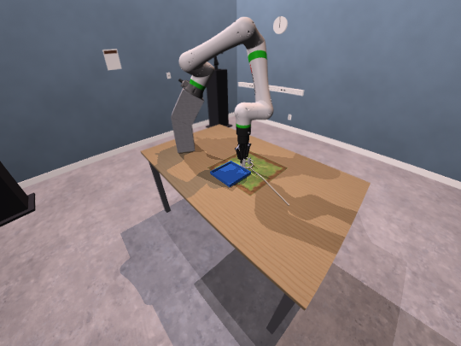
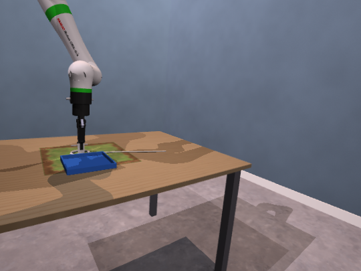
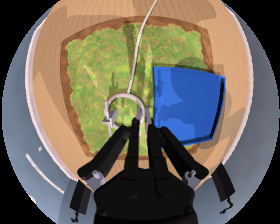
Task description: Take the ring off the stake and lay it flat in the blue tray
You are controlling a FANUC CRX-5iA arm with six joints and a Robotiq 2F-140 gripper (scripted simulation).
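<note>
Right now the green mat is 50 mm below my hand, 40 mm ahead of it and 10 mm to the left of it. The rest, counted from my hand: blue tray 120 mm to the right, 30 mm below, 10 mm behind; short grey stake 60 mm to the left, 10 mm below, 10 mm ahead.
</note>
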